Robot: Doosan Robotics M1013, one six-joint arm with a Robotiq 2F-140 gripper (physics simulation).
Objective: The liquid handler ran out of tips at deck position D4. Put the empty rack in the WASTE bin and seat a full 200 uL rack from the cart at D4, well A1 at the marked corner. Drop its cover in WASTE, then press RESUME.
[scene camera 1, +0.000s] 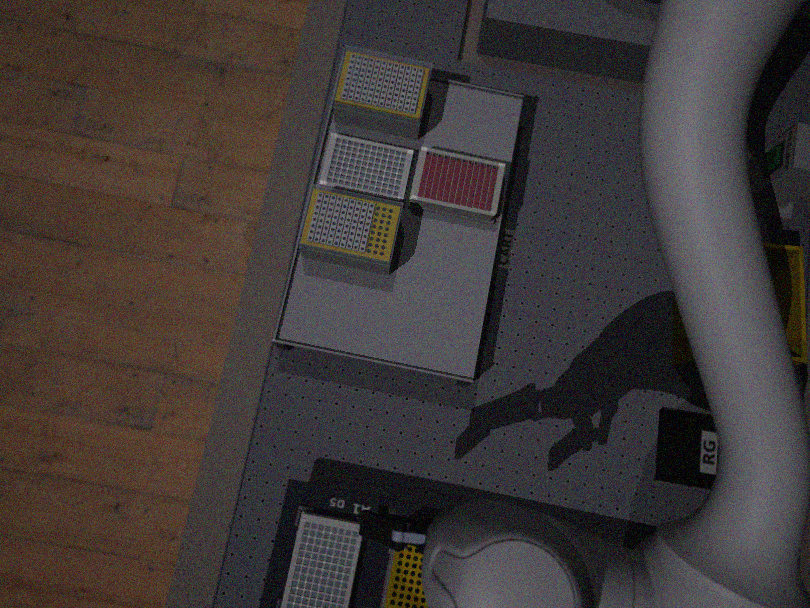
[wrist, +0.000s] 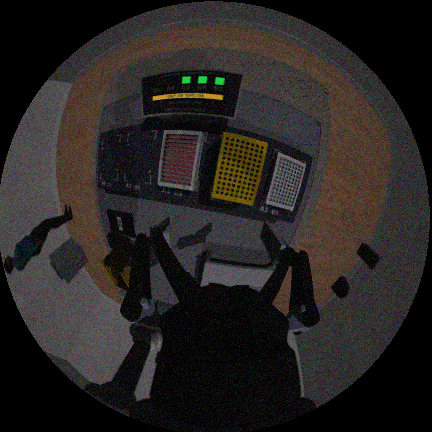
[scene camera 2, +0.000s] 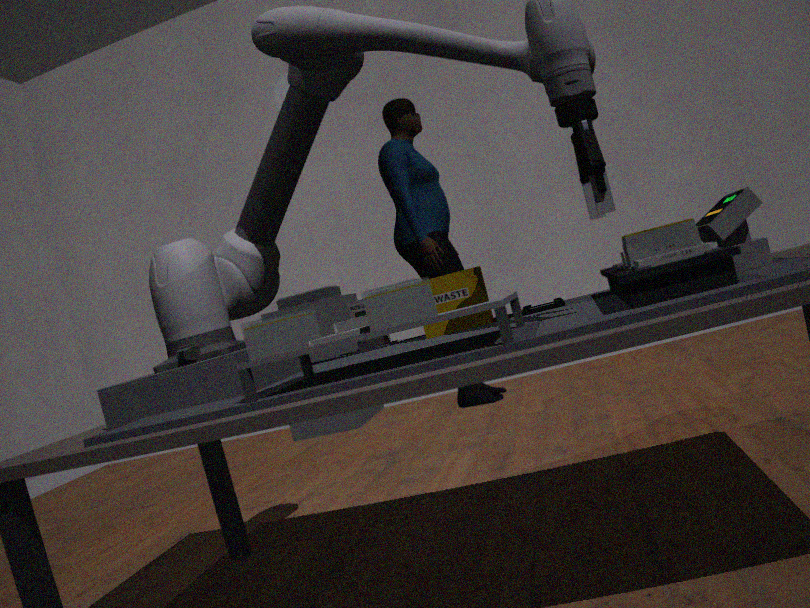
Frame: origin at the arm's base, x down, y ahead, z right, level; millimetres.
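Seen in the pictures: gripper, fingertip midpoint: (wrist: 224, 223) (scene camera 2: 602, 215); arm's base at its link origin: (scene camera 2: 205, 359).
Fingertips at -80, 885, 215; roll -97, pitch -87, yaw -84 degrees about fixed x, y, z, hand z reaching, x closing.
Observation:
Offsets run from my fingertips to a thing's middle, as dx, dy, dz. "pt": to the spot under its first point.
My gripper (scene camera 2: 599, 201) (wrist: 224, 223) is open and empty, high above the table on the deck's near side. The arm hides most of it in scene camera 1. The empty yellow tip rack {+76, +86, +21} (scene camera 1: 406, 575) (wrist: 239, 169) sits on the deck at D4, between the red plate and the white plate. On the cart {+129, -425, +73} (scene camera 1: 392, 320), a yellow-rimmed rack {+44, -595, +120} (scene camera 1: 382, 83) looks full; whether it has a cover I cannot tell. Another rack {+44, -380, +147} (scene camera 1: 350, 222) has several empty columns. The yellow WASTE bin {+95, -319, -411} (scene camera 1: 796, 301) (scene camera 2: 457, 297) is partly hidden by the arm in scene camera 1. The panel {pt +57, +206, -75} (wrist: 190, 107) shows green squares and an amber bar.
The deck also holds a red plate {+91, +101, -102} (wrist: 180, 160) and a white plate {+99, +71, +144} (wrist: 286, 181) (scene camera 1: 321, 562). The cart carries a white plate {+95, -487, +134} (scene camera 1: 366, 165) and a red plate {+86, -471, +0} (scene camera 1: 457, 181). A black RG box {+155, -117, -397} (scene camera 1: 680, 445) (wrist: 120, 222) stands between bin and deck. A person (scene camera 2: 415, 189) stands behind the table.

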